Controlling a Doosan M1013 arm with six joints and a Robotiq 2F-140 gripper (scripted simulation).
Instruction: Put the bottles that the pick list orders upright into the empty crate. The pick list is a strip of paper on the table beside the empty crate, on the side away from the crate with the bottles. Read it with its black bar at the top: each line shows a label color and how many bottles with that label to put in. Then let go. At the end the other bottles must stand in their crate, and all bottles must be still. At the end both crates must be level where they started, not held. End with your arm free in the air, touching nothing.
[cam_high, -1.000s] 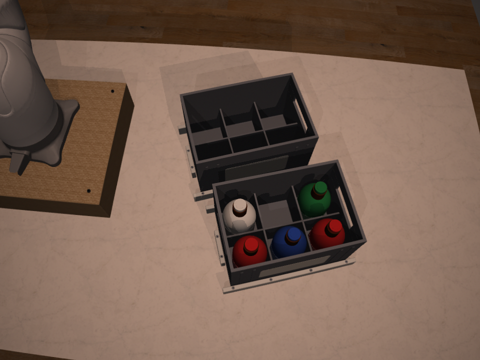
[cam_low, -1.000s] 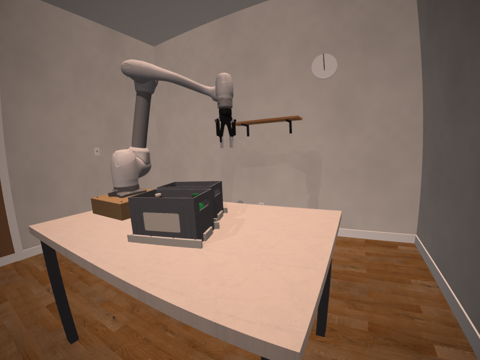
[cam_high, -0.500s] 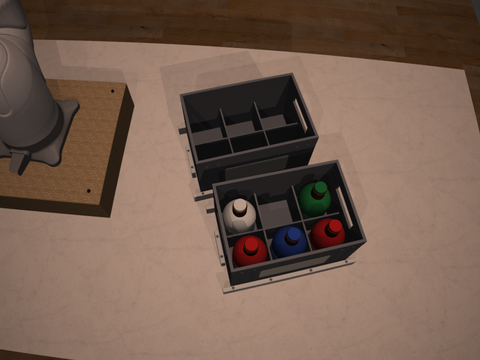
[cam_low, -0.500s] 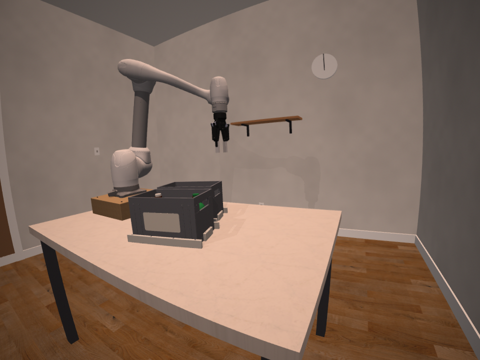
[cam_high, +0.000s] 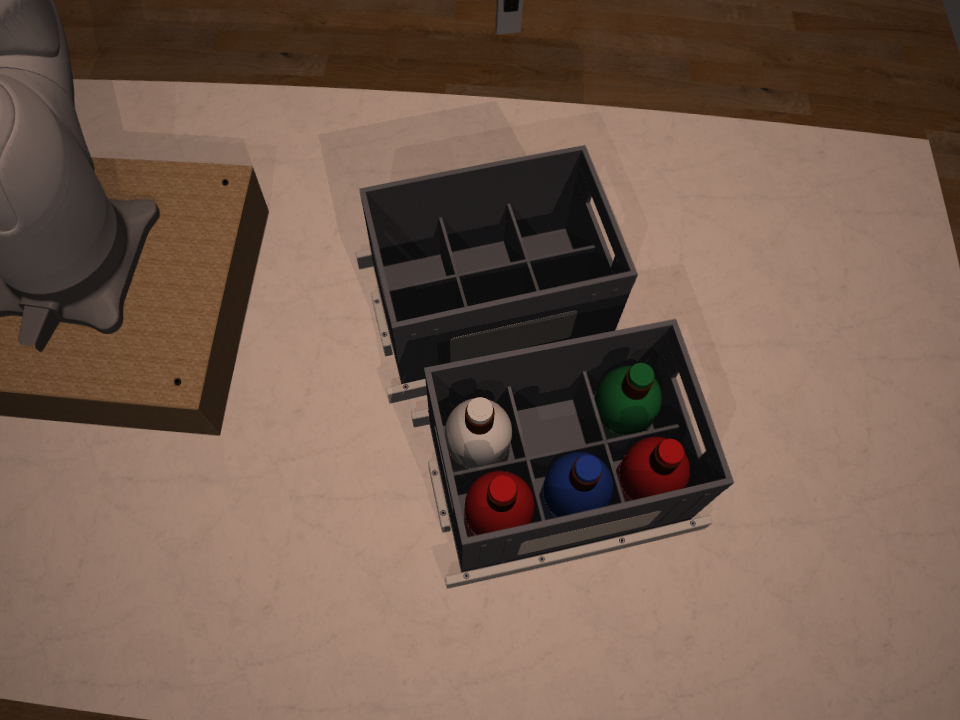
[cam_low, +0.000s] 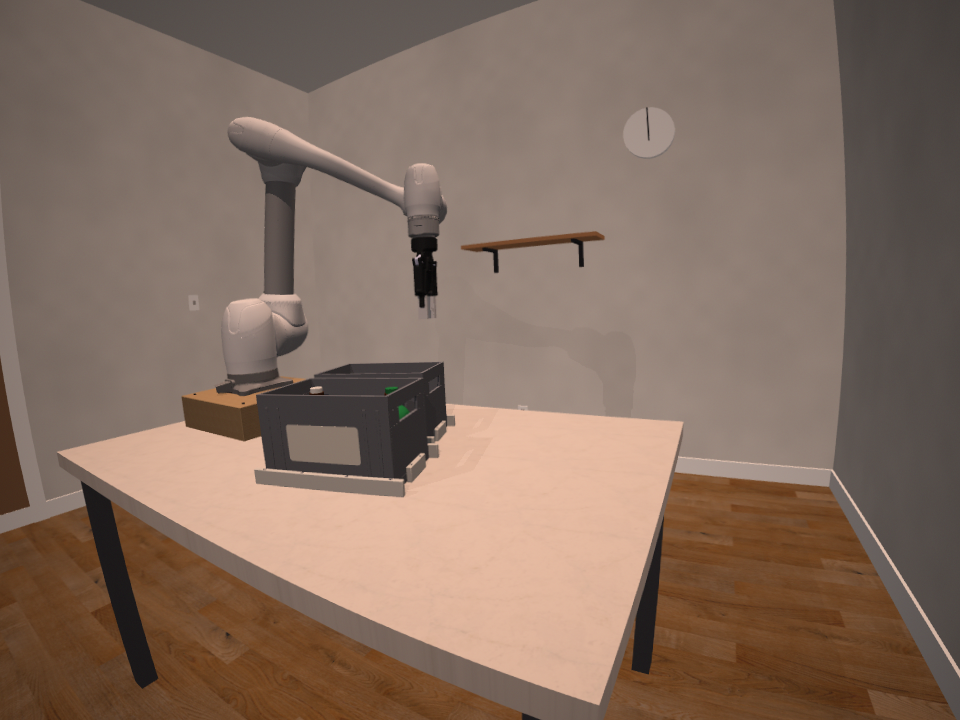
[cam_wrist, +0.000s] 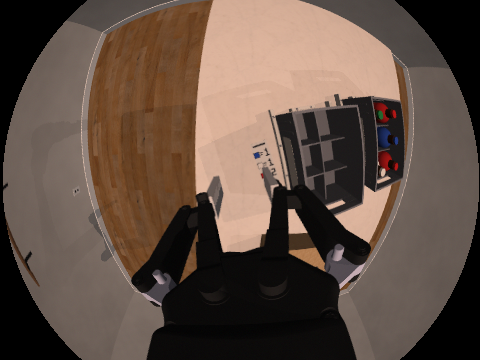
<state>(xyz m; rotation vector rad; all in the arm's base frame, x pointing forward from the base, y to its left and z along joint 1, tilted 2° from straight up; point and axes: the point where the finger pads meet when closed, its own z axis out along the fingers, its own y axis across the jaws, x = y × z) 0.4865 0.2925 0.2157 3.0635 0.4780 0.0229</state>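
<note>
Now: the blue bottle 150 mm ahead of my hand, 480 mm to the right of it and 230 mm below it. Also, from my hand: green bottle (200 mm ahead, 370 mm to the right, 230 mm below); pick list (40 mm behind, 90 mm to the right, 310 mm below); white bottle (40 mm ahead, 430 mm to the right, 230 mm below).
</note>
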